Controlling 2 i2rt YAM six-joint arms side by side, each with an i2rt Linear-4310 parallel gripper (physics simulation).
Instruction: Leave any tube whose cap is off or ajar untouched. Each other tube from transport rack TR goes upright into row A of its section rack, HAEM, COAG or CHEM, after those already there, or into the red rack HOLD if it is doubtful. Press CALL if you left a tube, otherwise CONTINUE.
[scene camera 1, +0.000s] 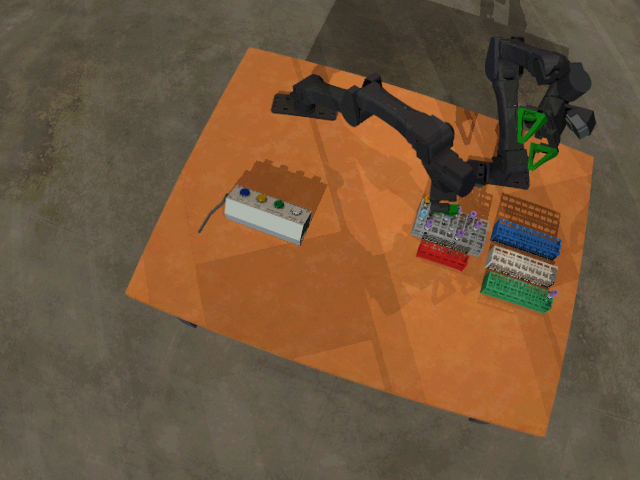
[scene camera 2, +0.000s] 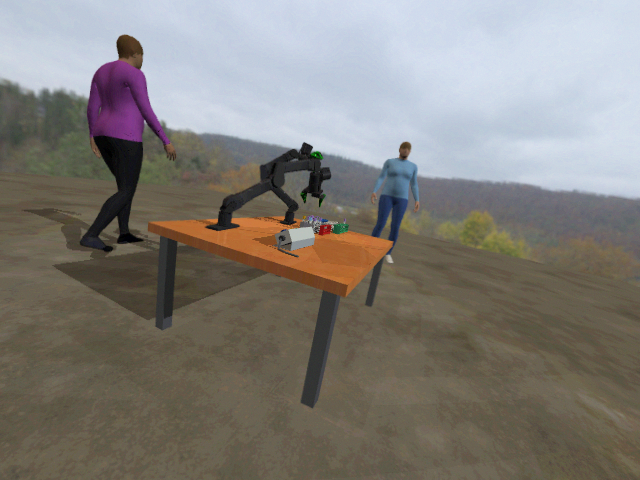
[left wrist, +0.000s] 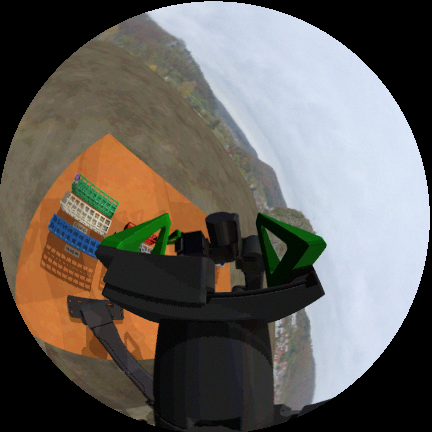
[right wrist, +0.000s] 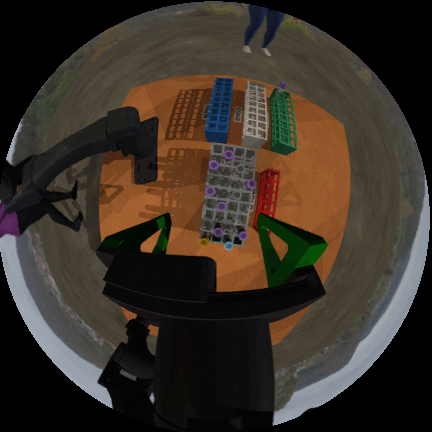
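Seen in the pictures: left gripper, between the fingertips: (scene camera 1: 525, 157) (scene camera 2: 323, 165) (left wrist: 212, 217); right gripper, between the fingertips: (scene camera 1: 453, 198) (scene camera 2: 312, 204) (right wrist: 213, 217); left arm's base, origin of its link: (scene camera 1: 497, 175) (scene camera 2: 288, 222) (left wrist: 95, 308) (right wrist: 146, 148); right arm's base, origin of its link: (scene camera 1: 304, 107) (scene camera 2: 223, 227).
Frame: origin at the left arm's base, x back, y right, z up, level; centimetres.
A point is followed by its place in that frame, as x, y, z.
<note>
Grey transport rack TR (scene camera 1: 479, 249) @[-26.7, 7.7, 5.7] (right wrist: 215, 148) @[-18.8, 5.3, 3.5] holds several purple-capped tubes, a yellow-capped tube (right wrist: 204, 241) @[-15.7, 23.0, 9.4] and a light-blue-capped tube (right wrist: 228, 245) @[-19.7, 24.0, 9.4]. Two pale round shapes (right wrist: 240, 169) @[-22.5, 11.6, 9.4] (right wrist: 236, 195) @[-21.5, 15.8, 9.4] are unclear as to caps. Blue HAEM (scene camera 1: 524, 241) @[-22.8, -5.6, 5.8] (right wrist: 216, 135) @[-19.3, 2.3, 3.8], white COAG (scene camera 1: 516, 271) @[-30.7, -4.2, 2.9] (right wrist: 254, 140) @[-27.4, 3.8, 4.0] and green CHEM (scene camera 1: 516, 294) @[-38.1, -3.2, 5.7] (right wrist: 283, 146) @[-34.2, 5.0, 4.4] stand beyond. CHEM bears one purple-capped tube (scene camera 1: 553, 293) @[-37.9, -12.7, 9.3] (right wrist: 283, 85) @[-37.4, -12.5, 8.8] at its far end. Red HOLD (scene camera 1: 442, 256) @[-29.9, 17.9, 5.6] lies beside TR. My right gripper (scene camera 1: 447, 209) (scene camera 2: 313, 200) @[-18.0, 17.8, 16.4] (right wrist: 213, 217) @[-18.0, 17.8, 16.4] is open above TR. My left gripper (scene camera 1: 526, 153) @[-18.6, 7.8, 41.7] (scene camera 2: 316, 155) @[-18.6, 7.8, 41.7] is open, raised high.
A box (scene camera 1: 263, 222) @[-26.1, 65.5, 5.3] (scene camera 2: 299, 238) @[-25.4, 70.1, 4.5] with blue, yellow, green and white buttons stands left of the racks in scene camera 1; its labels are unreadable. A cable (scene camera 1: 210, 217) @[-24.3, 81.6, 0.6] trails from it. The left arm's base (scene camera 1: 509, 178) @[-1.5, -3.1, 1.7] (right wrist: 146, 155) @[-1.3, 3.1, 1.7] stands near TR. Two people stand beyond the table.
</note>
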